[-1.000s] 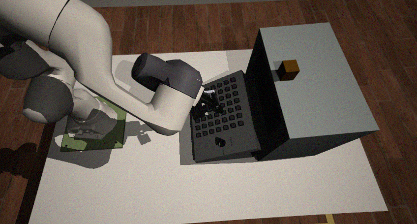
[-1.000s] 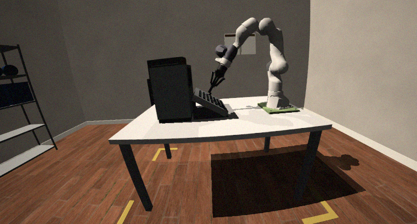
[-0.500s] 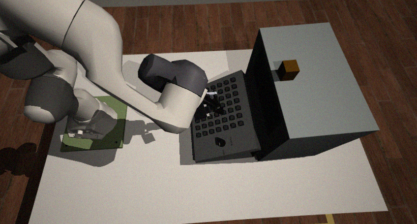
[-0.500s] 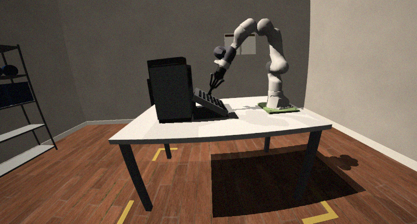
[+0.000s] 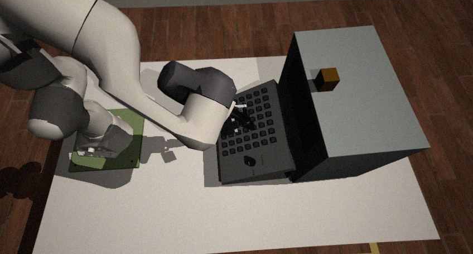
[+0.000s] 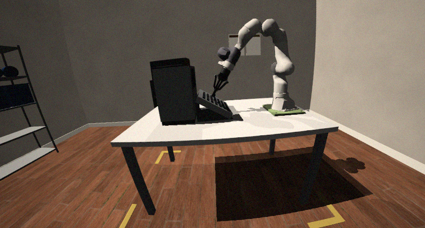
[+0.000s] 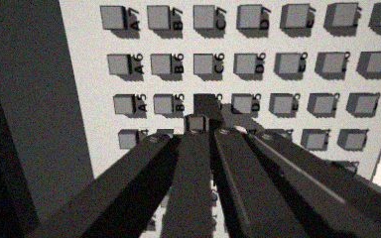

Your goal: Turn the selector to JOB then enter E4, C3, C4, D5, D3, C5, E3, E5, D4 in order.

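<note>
Right now my hand is 40 mm above the key C5 and 20 mm short of it. From my hand the other things lie so: a5 key 80 mm ahead; then c6 key 40 mm to the right, 40 mm below, 20 mm ahead; then sloped keypad 90 mm below, 20 mm to the right, 20 mm ahead.
</note>
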